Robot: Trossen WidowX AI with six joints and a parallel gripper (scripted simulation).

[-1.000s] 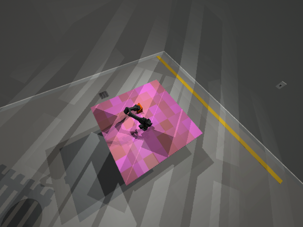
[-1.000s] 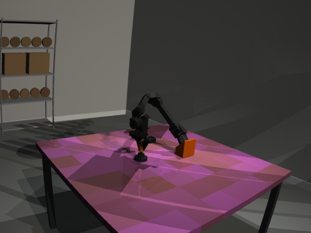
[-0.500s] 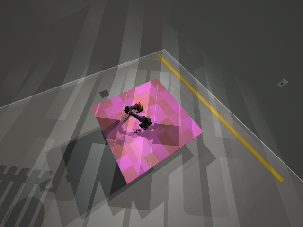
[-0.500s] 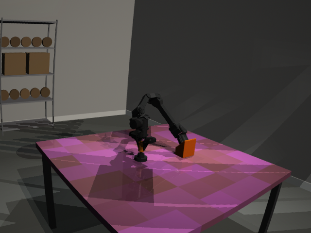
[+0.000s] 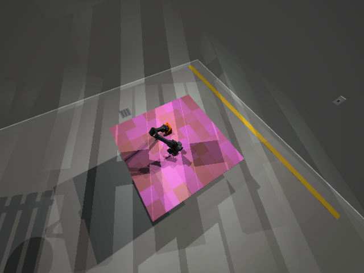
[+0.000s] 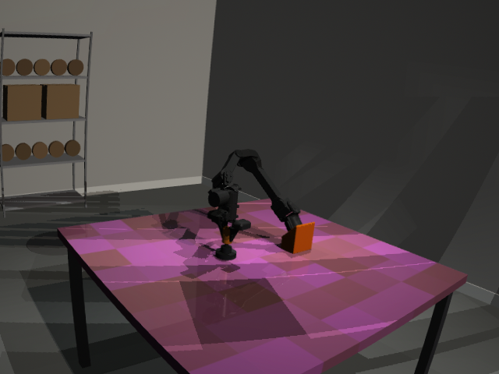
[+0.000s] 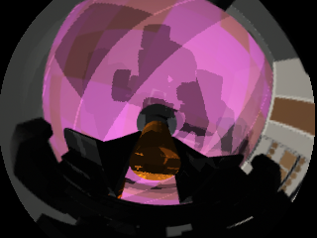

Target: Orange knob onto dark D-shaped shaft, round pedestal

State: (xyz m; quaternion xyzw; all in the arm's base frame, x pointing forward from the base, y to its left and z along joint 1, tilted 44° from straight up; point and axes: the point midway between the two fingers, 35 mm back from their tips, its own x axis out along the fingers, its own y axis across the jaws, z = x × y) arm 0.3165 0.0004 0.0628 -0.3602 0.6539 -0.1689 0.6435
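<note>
Now: the orange knob 20 mm above my gripper tip. The rest, counted from my gripper tip: dark round pedestal (40 mm below).
</note>
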